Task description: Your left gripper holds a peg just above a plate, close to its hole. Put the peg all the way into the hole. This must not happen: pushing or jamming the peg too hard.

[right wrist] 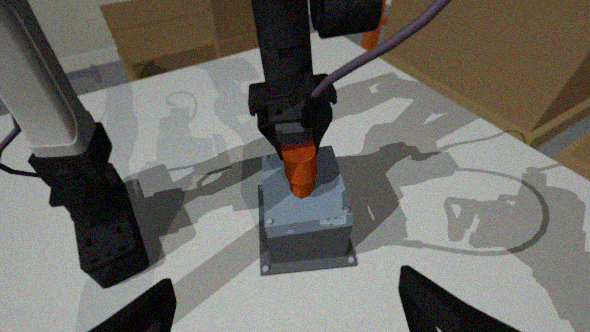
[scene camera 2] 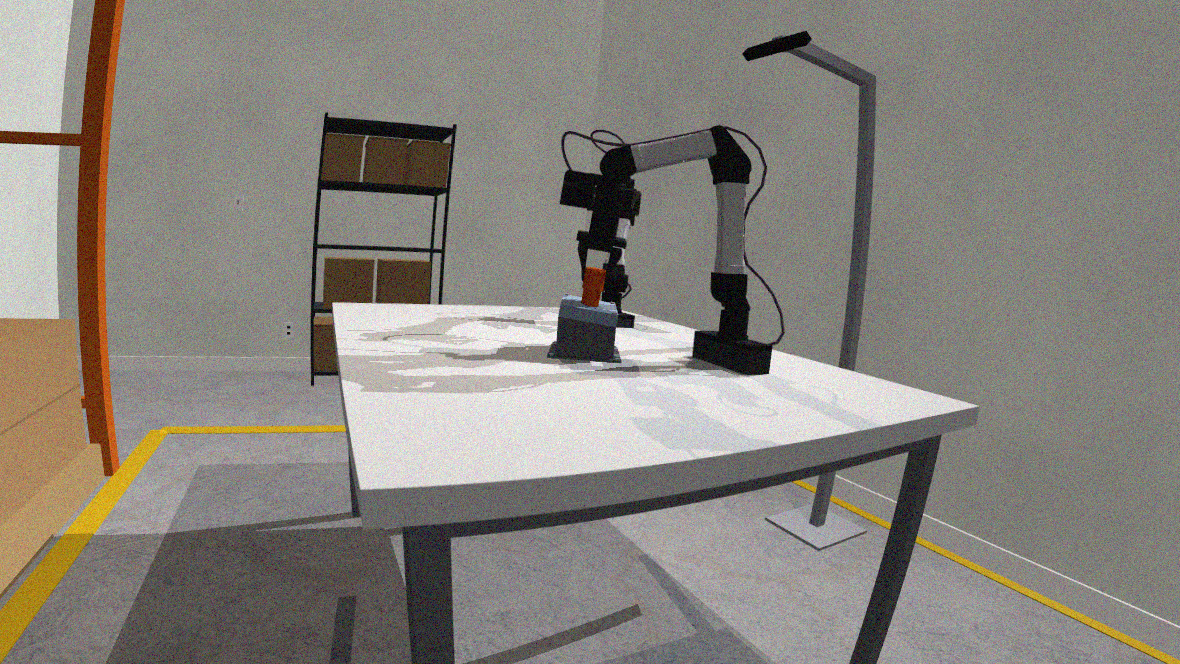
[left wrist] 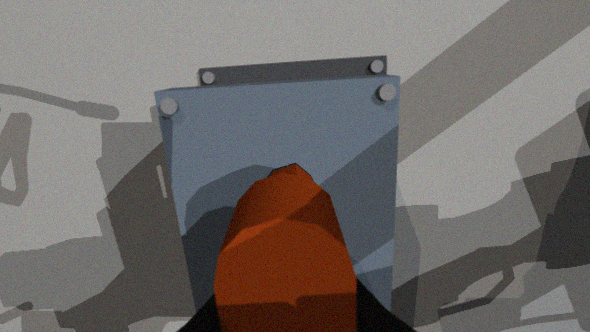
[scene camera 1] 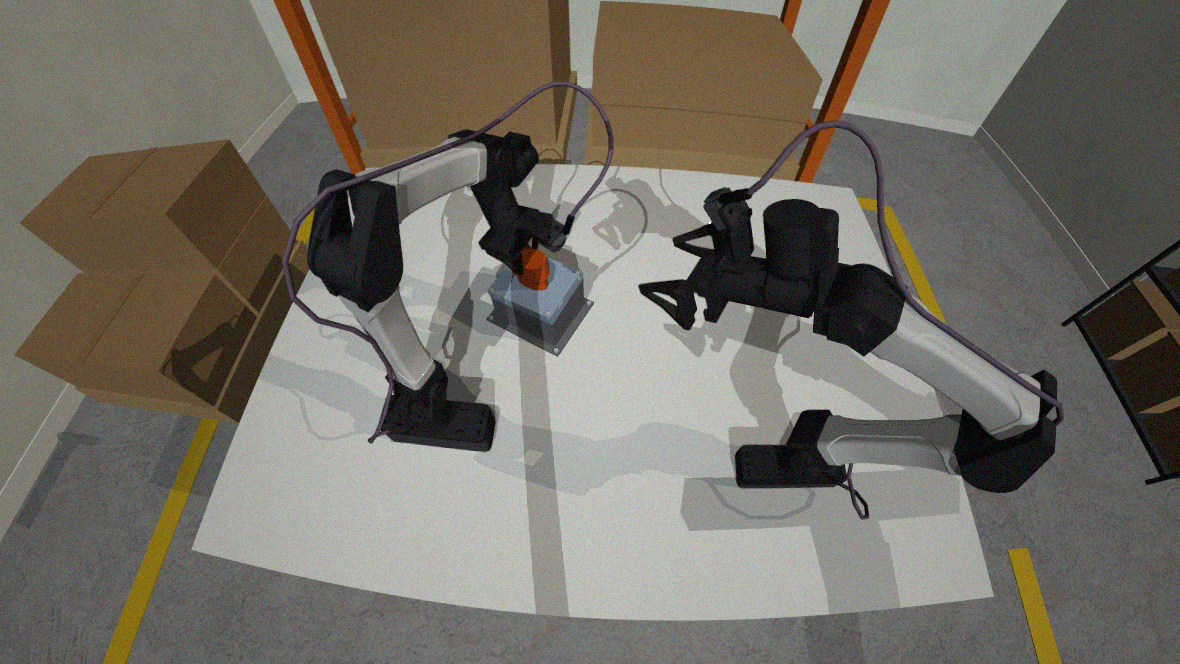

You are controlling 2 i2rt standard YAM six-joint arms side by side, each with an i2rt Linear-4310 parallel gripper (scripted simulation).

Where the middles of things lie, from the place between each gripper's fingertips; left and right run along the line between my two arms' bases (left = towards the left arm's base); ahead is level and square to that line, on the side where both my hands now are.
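Labels:
My left hand is 2 cm above the orange peg [scene camera 1: 535, 268] and 1 cm to the left of it. Counted from that same left hand, the blue-grey plate [scene camera 1: 562, 281] is 7 cm below and 1 cm to the right.
My right gripper [scene camera 1: 657, 264] is 190 mm above the orange peg, and it is also 220 mm to the right of the peg and 130 mm short of it. As for the blue-grey plate, from my right hand it is 250 mm below, 220 mm to the left and 140 mm ahead.

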